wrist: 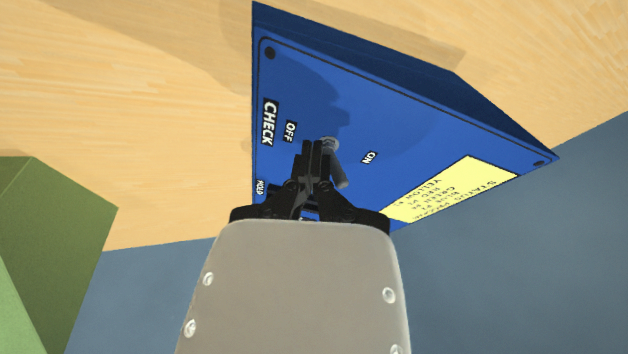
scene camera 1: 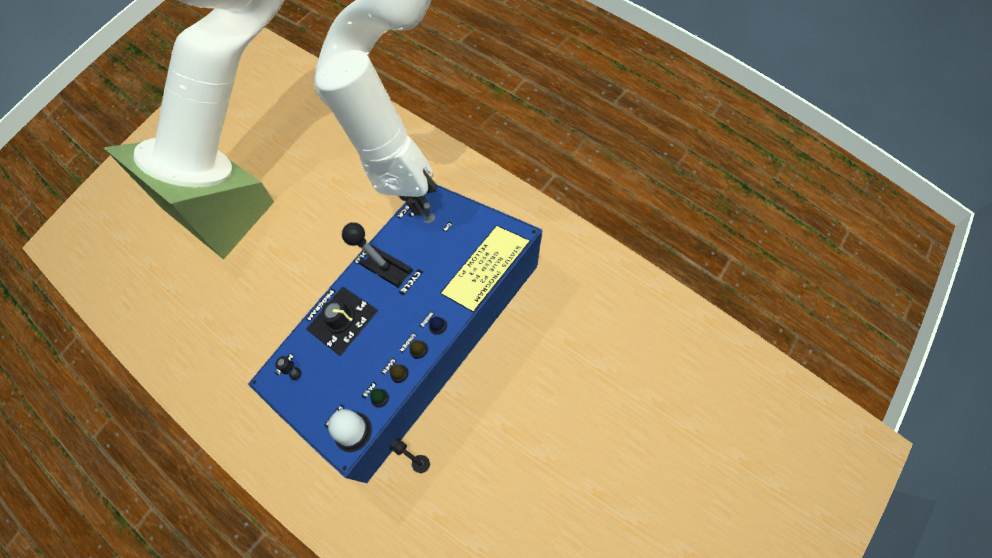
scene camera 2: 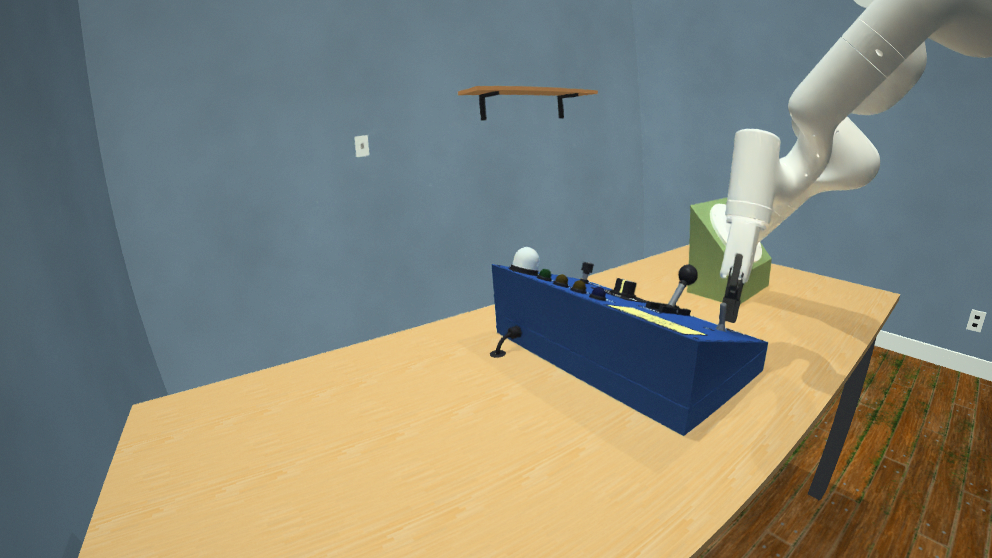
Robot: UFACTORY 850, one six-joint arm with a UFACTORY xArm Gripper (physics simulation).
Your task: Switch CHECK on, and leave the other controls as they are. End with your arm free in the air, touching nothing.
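The CHECK switch is a grey metal toggle (scene camera 1: 428,215) (scene camera 2: 722,317) (wrist: 337,169) at the end of the blue console (scene camera 1: 478,215) (scene camera 2: 596,347) (wrist: 390,120) nearest the arm's hand. In the wrist view its stick leans away from the OFF label (wrist: 290,131), to the side of the ON label (wrist: 369,157). My gripper (scene camera 1: 420,210) (scene camera 2: 731,319) (wrist: 314,151) is shut and empty. Its fingertips are low over the panel on the OFF side of the toggle, right beside the stick. I cannot tell whether they touch it.
The ball-topped CYCLE lever (scene camera 1: 353,234) (scene camera 2: 687,274) stands close to the gripper. Farther along are the PROGRAM knob (scene camera 1: 335,313) (scene camera 2: 625,287), a small black-tipped switch (scene camera 1: 285,365) (scene camera 2: 587,267), several lamps and a white dome (scene camera 1: 346,427) (scene camera 2: 525,258). The green arm base (scene camera 1: 228,215) (scene camera 2: 707,263) (wrist: 55,220) stands behind.
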